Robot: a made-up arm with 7 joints.
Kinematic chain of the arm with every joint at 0, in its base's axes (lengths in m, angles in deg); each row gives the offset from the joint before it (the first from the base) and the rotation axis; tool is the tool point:
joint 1: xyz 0 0 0.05 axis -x
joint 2: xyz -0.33 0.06 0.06 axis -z
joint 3: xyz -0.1 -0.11 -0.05 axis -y
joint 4: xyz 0 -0.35 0.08 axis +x
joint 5: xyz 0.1 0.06 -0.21 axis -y
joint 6: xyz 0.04 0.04 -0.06 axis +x
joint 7: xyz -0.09 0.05 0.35 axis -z
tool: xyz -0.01 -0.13 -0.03
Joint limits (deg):
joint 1: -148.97..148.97
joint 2: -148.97..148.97
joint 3: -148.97..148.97
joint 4: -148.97..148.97
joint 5: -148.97..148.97
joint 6: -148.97..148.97
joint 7: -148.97..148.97
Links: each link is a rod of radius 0.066 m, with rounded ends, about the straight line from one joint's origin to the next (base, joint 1, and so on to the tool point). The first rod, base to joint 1, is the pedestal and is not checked.
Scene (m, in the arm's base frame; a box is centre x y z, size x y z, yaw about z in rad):
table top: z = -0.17
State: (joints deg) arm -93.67 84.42 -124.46 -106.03 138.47 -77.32 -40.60
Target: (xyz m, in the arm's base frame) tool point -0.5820 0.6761 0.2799
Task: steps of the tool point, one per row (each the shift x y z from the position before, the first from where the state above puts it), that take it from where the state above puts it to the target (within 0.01 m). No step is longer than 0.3 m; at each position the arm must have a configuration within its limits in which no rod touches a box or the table.
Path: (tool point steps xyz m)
1: 0.0848 0.1141 0.1664
2: 0.1107 0.1842 0.0897
3: 0.1266 0.2095 -0.0120
4: 0.1308 0.1845 -0.1136
5: 0.1234 0.1167 -0.1907

